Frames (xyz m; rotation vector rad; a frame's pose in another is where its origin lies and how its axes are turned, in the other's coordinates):
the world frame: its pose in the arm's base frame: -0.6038 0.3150 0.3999 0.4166 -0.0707 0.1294
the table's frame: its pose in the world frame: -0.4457 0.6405 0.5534 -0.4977 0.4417 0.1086
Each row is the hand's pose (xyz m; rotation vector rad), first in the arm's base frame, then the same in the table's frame.
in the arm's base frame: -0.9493 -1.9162 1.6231 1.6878 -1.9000 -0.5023
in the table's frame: -0.6598 -2.5063 0.1300 1.6346 -2.4091 -0.5016
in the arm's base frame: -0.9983 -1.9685 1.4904 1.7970 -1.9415 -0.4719
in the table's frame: -0.6770 -2.5316 -0.0177 1.7370 -2.4608 -0.4361
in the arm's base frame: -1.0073 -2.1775 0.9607 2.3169 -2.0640 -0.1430
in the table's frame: -0.5761 -2.6900 -0.5553 -1.8451 2.1996 -0.0764
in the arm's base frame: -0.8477 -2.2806 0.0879 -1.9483 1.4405 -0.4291
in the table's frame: -0.1854 -2.7759 -1.3540 -1.5008 1.5185 -0.7254
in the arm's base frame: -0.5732 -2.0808 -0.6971 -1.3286 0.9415 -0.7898
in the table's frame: 0.3647 -2.6159 -1.9890 -0.9408 0.9356 -1.1143
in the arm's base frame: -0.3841 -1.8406 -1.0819 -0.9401 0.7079 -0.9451
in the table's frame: 0.7228 -2.4193 -2.2623 -0.5753 0.6446 -1.2652
